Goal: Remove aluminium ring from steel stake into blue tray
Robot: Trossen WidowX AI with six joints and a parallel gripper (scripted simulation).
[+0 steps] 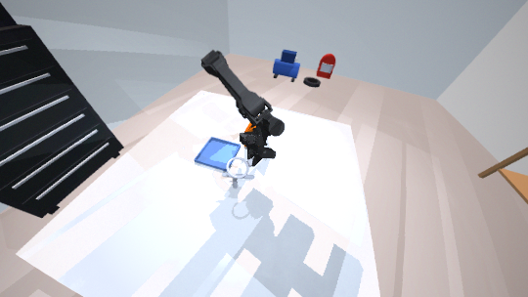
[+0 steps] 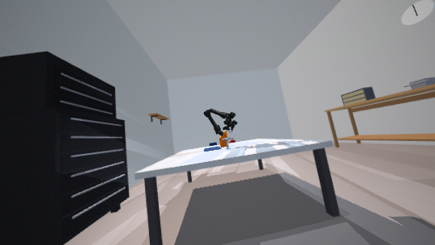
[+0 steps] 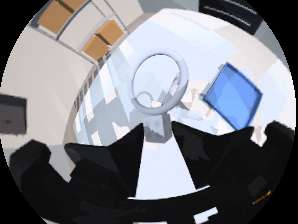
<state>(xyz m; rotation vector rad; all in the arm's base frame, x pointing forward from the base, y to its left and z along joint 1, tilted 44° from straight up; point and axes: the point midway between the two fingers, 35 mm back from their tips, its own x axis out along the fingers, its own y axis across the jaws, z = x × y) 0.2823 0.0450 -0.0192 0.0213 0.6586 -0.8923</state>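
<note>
Now: the aluminium ring 40 mm to the right of my gripper tip, 30 mm ahead of it and 10 mm above it. Also, from my gripper tip: blue tray 220 mm to the right, 170 mm below, 150 mm behind.
</note>
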